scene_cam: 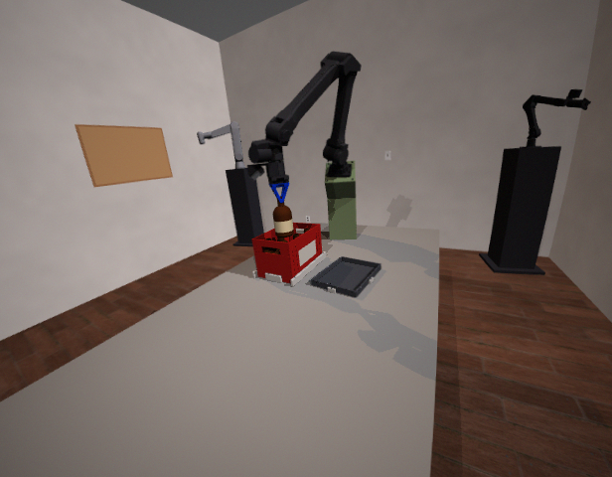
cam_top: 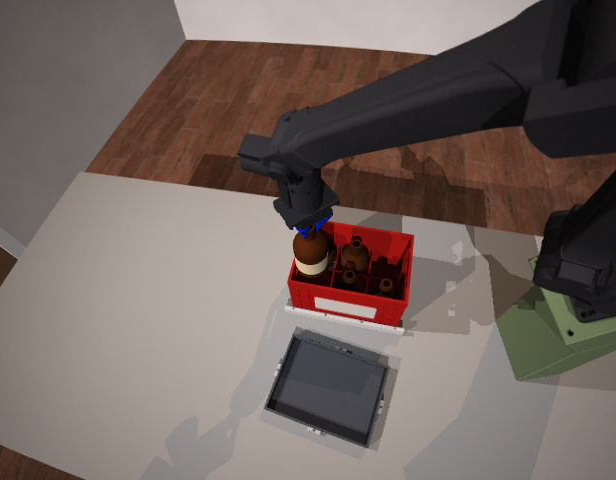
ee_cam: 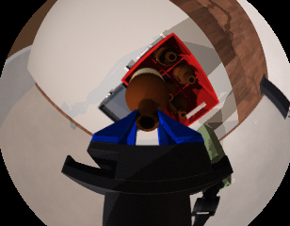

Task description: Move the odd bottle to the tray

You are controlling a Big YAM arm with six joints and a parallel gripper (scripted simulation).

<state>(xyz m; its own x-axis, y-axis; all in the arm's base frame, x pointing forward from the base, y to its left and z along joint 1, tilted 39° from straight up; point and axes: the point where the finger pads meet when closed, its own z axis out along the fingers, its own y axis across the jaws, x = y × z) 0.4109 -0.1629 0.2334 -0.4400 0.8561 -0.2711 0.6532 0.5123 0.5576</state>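
Right now my hand is 6 cm above the brown bottle. Also, from my hand: dark grey tray 32 cm below, 24 cm to the left, 4 cm behind; then crate 25 cm below, 9 cm behind, 3 cm to the right.
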